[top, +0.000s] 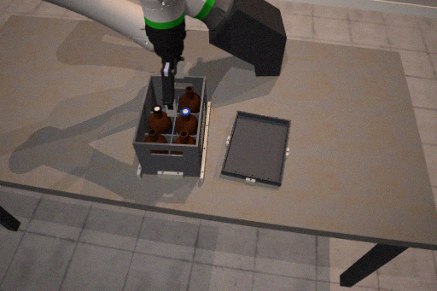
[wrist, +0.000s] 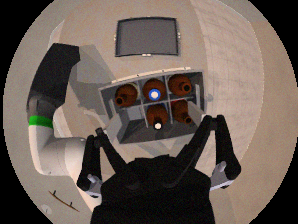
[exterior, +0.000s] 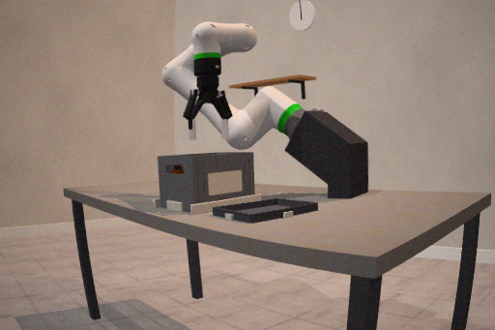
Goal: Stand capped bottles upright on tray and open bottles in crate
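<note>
Now: hand 150 mm above the white-capped bottle, 60 mm to the left of it and 10 mm short of it. Also, from my hand: open bottle 150 mm below, 90 mm behind, 20 mm to the left; grey crate 150 mm below, 20 mm to the right, 10 mm ahead; dark tray 260 mm to the left, 220 mm below.
</note>
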